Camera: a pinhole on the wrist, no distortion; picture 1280 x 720 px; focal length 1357.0 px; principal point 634.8 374.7 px. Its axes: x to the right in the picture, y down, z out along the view. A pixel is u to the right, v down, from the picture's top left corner.
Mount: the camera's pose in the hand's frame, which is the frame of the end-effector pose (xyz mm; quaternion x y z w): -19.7 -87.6 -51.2 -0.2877 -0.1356 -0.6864 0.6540
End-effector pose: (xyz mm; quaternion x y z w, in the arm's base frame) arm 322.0 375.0 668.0 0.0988 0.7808 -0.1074 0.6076
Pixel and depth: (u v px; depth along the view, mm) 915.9 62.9 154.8
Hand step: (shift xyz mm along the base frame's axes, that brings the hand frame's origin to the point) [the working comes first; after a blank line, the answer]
In the camera's frame: 32.1 -35.6 154.8

88.6 -50.5 -2.7
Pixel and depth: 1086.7 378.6 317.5
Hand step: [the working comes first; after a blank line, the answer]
In the camera's frame: 105.7 0.9 317.5

231.9 -70.2 -113.7
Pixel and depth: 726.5 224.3 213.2
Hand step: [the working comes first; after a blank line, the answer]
In the camera's frame: 14.4 -23.6 213.2

127.7 -15.7 -36.3
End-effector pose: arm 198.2 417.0 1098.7 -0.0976 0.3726 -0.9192 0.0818
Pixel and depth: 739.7 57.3 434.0
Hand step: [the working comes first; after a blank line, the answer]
In the camera's frame: 33.5 -101.5 434.0

113.9 -317.1 133.6
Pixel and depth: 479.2 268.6 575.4
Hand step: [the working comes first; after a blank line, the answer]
In the camera's frame: -66.0 -45.0 575.4

55.7 -475.8 66.6
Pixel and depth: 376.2 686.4 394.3
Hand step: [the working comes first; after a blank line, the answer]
In the camera's frame: -75.1 90.6 394.3

-84.7 -301.9 30.6
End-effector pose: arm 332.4 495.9 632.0 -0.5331 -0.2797 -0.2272 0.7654
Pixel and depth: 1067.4 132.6 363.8
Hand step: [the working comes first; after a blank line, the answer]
In the camera's frame: 116.0 -64.9 363.8

-41.4 309.3 66.5
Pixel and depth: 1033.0 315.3 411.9
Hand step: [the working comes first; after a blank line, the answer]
In the camera's frame: 120.9 -18.0 411.9

5.9 342.8 100.7
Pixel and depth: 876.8 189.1 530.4
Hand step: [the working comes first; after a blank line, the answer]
In the camera's frame: 94.6 -72.5 530.4

29.2 459.8 41.9
